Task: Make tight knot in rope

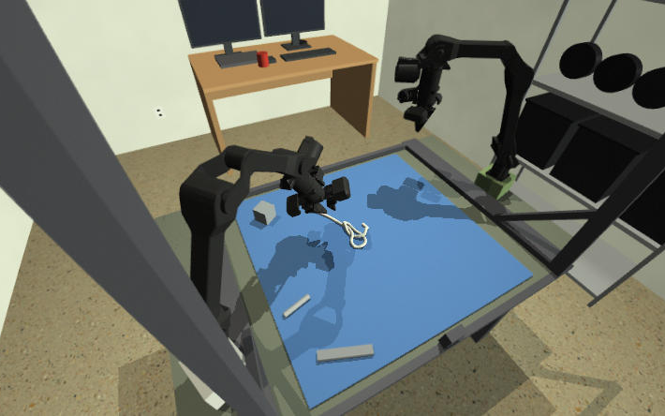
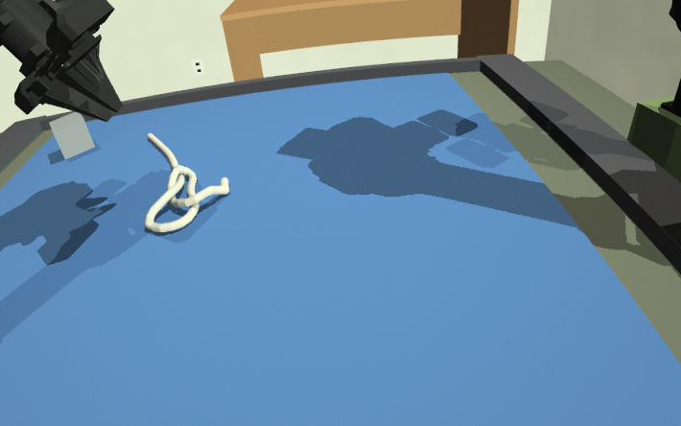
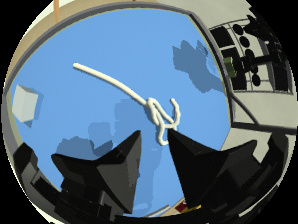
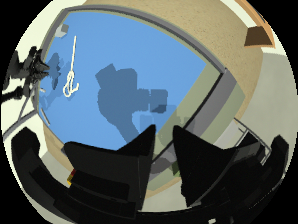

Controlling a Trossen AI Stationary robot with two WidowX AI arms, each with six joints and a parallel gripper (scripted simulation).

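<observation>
The blue mat is 13 cm below my left hand, 10 cm to the right of it and 9 cm behind it. Round my left hand: grey bar: 32 cm behind, 18 cm to the left, 12 cm below; then grey cube: 18 cm ahead, 12 cm to the left, 10 cm below.
</observation>
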